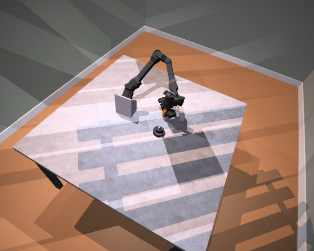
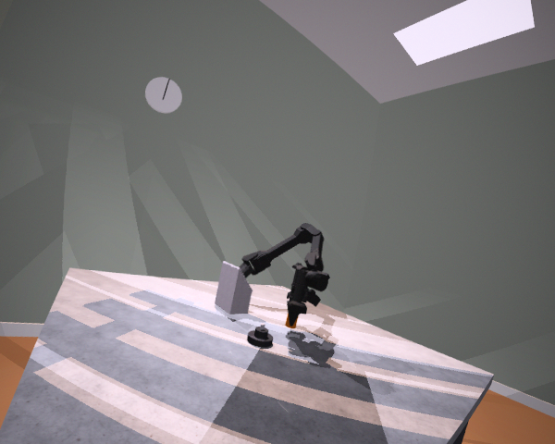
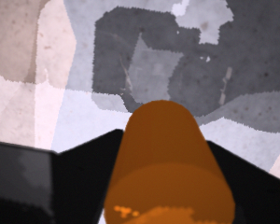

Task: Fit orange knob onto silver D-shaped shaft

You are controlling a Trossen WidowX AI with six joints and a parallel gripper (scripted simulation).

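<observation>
Now: gripper tip 20 mm short of the round pedestal, 140 mm to the left of it and 10 mm above it. Also, from my gripper tip: orange knob (40 mm above).
</observation>
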